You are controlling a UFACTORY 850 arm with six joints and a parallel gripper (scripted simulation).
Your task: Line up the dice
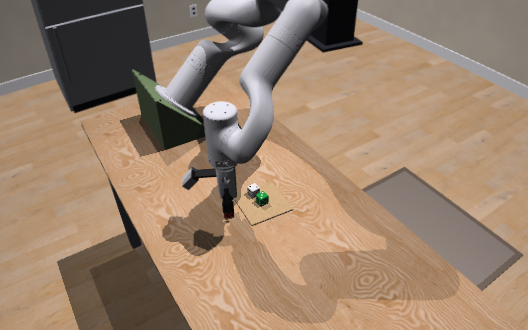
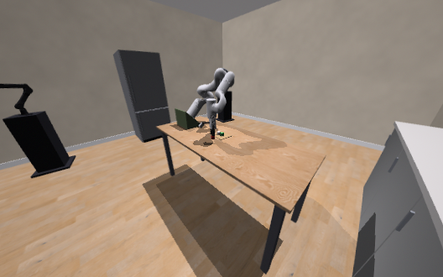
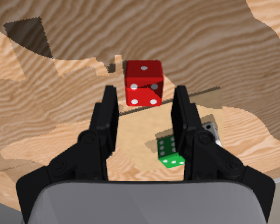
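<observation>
The red die is 4 cm below my hand. Also, from my hand: green die (11 cm to the left, 4 cm below); tan mat (11 cm to the left, 5 cm below); white die (5 cm behind, 10 cm to the left, 4 cm below).
</observation>
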